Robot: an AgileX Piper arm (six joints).
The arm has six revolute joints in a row. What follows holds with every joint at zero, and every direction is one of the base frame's. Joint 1 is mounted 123 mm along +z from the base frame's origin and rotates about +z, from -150 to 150 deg. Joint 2 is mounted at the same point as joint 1 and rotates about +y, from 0 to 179.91 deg. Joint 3 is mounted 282.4 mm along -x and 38.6 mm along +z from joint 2 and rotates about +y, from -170 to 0 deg. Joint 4 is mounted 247.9 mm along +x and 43.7 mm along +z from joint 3 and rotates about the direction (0.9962, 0, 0.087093), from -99.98 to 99.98 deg. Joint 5 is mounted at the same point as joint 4 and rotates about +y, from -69.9 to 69.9 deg. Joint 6 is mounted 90.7 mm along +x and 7.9 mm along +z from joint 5 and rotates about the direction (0.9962, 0, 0.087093), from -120 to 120 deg. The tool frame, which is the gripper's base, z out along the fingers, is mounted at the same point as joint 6; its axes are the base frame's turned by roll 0, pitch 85.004 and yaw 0 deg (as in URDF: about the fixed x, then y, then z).
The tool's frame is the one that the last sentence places.
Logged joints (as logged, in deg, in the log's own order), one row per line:
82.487 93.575 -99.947 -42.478 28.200 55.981
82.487 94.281 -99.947 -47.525 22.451 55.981
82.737 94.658 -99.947 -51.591 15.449 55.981
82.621 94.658 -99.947 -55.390 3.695 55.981
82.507 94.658 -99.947 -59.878 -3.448 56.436
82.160 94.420 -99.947 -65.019 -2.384 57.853
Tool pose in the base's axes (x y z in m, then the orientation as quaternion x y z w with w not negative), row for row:
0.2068 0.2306 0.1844 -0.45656 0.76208 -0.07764 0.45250
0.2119 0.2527 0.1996 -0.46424 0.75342 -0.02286 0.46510
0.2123 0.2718 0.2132 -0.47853 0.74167 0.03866 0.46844
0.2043 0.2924 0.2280 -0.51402 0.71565 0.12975 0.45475
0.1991 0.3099 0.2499 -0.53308 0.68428 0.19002 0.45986
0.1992 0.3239 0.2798 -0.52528 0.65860 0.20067 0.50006
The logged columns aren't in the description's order. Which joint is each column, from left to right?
Columns, left to right: joint 6, joint 2, joint 4, joint 3, joint 5, joint 1.
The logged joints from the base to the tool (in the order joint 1, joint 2, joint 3, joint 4, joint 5, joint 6), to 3 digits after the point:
55.981 93.575 -42.478 -99.947 28.200 82.487
55.981 94.281 -47.525 -99.947 22.451 82.487
55.981 94.658 -51.591 -99.947 15.449 82.737
55.981 94.658 -55.390 -99.947 3.695 82.621
56.436 94.658 -59.878 -99.947 -3.448 82.507
57.853 94.420 -65.019 -99.947 -2.384 82.160

